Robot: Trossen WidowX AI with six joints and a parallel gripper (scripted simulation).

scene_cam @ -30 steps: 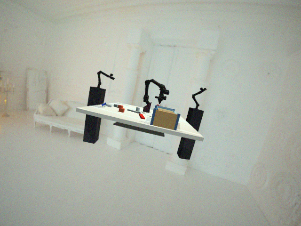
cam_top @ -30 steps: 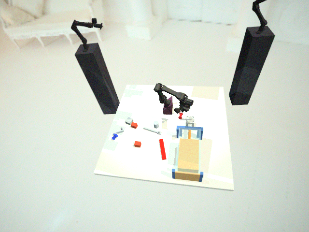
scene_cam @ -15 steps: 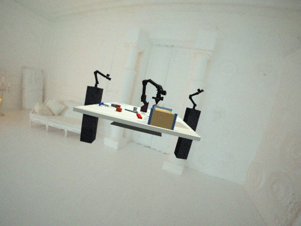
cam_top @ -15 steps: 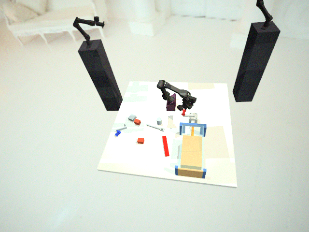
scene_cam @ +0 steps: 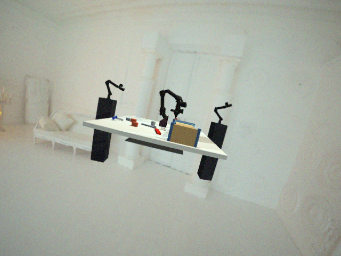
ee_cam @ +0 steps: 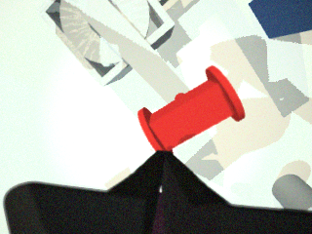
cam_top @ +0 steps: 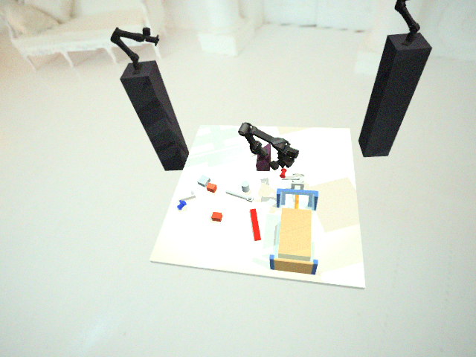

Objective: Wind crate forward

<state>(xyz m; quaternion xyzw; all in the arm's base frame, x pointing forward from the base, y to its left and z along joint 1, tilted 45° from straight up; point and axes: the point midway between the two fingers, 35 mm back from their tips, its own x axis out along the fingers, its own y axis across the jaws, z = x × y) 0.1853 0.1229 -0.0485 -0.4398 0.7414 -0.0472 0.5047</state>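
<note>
My gripper tip is now 30 mm short of the red grip and 30 mm above it. Also, from my gripper tip: hand winch 20 mm ahead, 100 mm to the left, 140 mm below; blue steel frame 190 mm ahead, 80 mm to the left, 60 mm below; red-knobbed winch handle 30 mm ahead, 40 mm to the left, 60 mm below.
</note>
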